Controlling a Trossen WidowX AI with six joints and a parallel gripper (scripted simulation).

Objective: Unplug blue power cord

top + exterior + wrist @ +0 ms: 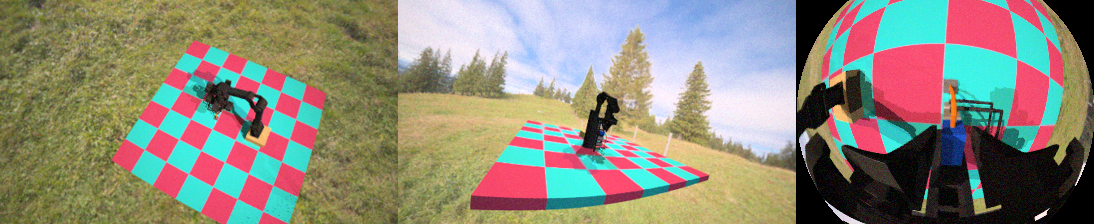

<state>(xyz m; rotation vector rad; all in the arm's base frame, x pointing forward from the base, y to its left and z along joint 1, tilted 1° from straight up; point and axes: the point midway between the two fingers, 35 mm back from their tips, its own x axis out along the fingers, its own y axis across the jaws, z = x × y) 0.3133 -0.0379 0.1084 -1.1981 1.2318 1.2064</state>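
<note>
Right now my gripper tip is 5 cm to the left of the blue plug and 1 cm above it.
</note>
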